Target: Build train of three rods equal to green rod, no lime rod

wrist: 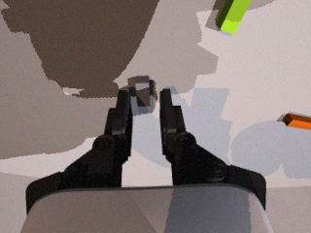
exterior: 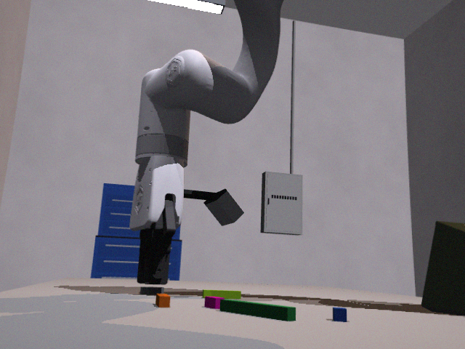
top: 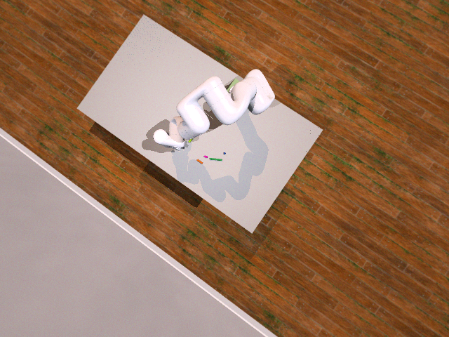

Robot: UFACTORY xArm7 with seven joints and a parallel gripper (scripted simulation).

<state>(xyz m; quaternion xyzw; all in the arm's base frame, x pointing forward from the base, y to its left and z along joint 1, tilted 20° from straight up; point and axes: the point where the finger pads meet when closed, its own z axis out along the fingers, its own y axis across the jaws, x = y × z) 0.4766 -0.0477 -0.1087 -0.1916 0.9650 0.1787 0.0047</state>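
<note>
Right now the grey rod is 30 mm below my hand. Round my hand: orange rod: 170 mm to the left, 30 mm below, 20 mm behind; lime rod: 90 mm behind, 30 mm to the left, 30 mm below; magenta rod: 180 mm to the left, 80 mm behind, 30 mm below.
</note>
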